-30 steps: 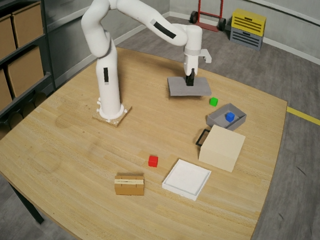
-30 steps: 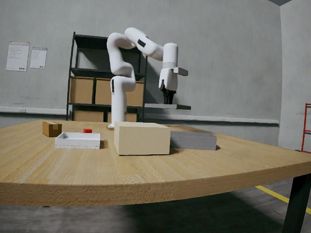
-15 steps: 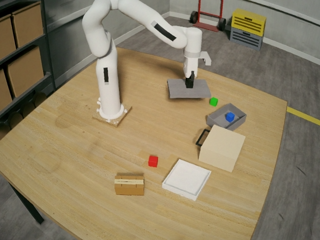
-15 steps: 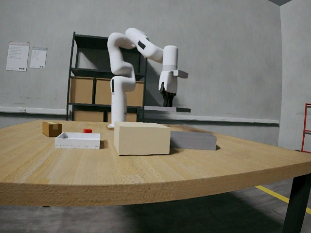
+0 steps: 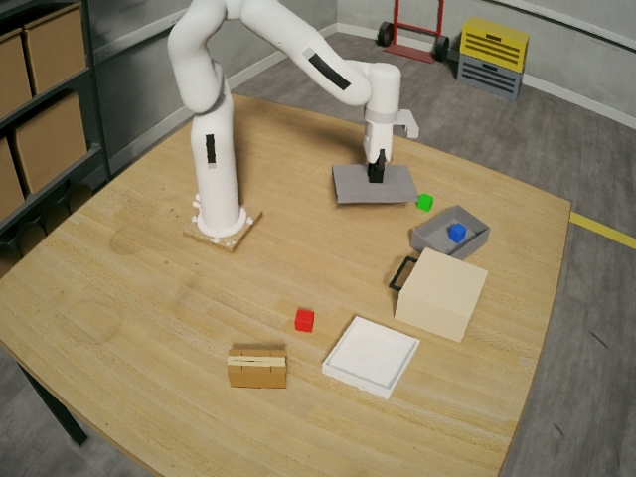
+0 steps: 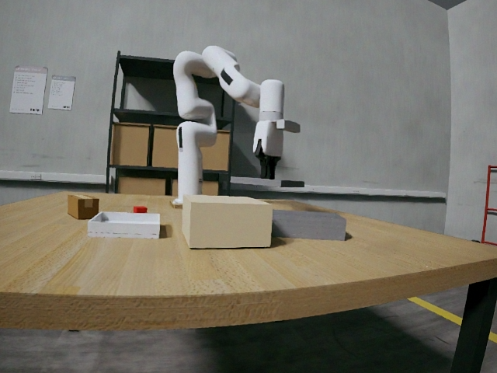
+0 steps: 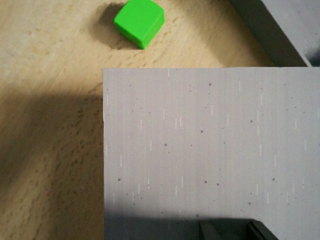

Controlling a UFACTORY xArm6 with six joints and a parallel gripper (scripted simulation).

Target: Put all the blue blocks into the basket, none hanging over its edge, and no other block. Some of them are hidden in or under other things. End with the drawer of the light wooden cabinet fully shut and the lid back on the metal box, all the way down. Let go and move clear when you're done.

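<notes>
Now: the metal box 210 mm ahead of my hand, 120 mm below it and 40 mm to the left of it. Also, from my hand: grey lid 30 mm below; then red block 370 mm to the right, 130 mm below, 50 mm ahead; then light wooden cabinet 260 mm ahead, 170 mm to the right, 110 mm below.
</notes>
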